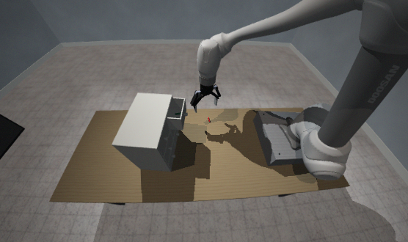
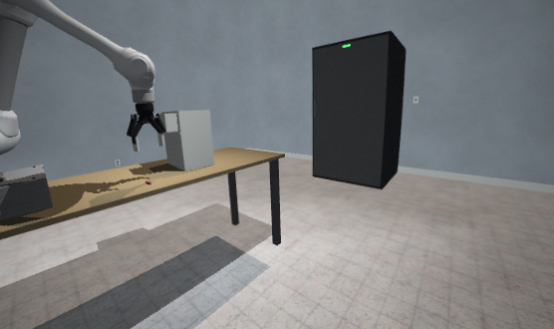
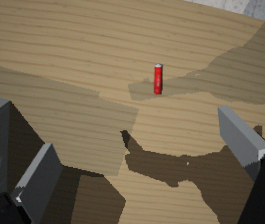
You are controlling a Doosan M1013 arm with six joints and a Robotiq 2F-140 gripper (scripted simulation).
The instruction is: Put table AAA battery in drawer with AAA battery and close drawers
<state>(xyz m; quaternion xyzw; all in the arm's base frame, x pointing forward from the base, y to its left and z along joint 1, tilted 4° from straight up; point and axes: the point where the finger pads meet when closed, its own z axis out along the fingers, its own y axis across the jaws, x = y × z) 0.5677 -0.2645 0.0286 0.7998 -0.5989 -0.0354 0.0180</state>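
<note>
Now: hand 17 cm above the red AAA battery, 4 cm past it and 1 cm to the left of it. The rest, counted from my hand: dark green battery: 17 cm ahead, 8 cm to the left, 6 cm above.
</note>
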